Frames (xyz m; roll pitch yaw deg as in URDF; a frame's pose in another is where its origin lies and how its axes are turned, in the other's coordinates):
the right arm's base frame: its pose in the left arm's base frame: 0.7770 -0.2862 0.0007 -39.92 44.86 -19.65
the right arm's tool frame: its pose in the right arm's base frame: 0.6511 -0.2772 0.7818 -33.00 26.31 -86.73
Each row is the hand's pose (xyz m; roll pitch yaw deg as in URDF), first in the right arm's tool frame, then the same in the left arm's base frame.
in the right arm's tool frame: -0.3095 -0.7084 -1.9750 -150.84 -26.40 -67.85
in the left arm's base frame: -0.1713 0.2827 0.4193 71.04 -68.18 -43.98
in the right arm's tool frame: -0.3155 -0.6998 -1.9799 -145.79 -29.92 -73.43
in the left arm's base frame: -0.1741 0.2878 0.4093 58.41 -67.91 -27.78
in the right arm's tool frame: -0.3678 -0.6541 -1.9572 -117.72 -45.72 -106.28
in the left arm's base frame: -0.1380 0.3297 0.3615 25.35 -48.40 18.51
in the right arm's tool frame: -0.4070 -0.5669 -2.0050 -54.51 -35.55 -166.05
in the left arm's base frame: -0.1666 0.3606 0.2633 31.38 -10.66 48.70
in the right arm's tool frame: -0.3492 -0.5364 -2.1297 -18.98 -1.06 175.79
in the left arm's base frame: -0.2922 0.3136 0.2204 61.12 11.44 80.30
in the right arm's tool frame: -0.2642 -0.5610 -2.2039 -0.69 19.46 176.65
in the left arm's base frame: -0.3801 0.2423 0.2433 83.82 13.37 101.24
